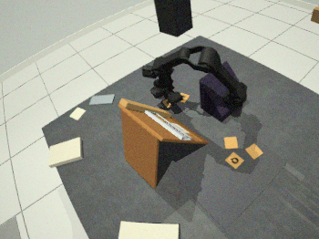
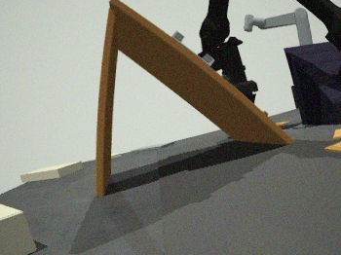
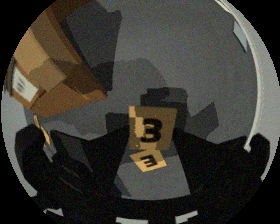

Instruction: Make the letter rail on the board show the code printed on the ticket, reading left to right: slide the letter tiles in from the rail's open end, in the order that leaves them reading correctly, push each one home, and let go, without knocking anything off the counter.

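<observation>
My gripper tip is now 19 cm to the right of the white ticket, 13 cm short of it and 7 cm below it. From my gripper tip the other things lie so: cream block (56 cm ahead, 20 cm to the right, 1 cm below); then small cream card (39 cm to the right, 37 cm ahead, 2 cm below); then grey card (36 cm to the right, 21 cm ahead, 2 cm below).
</observation>
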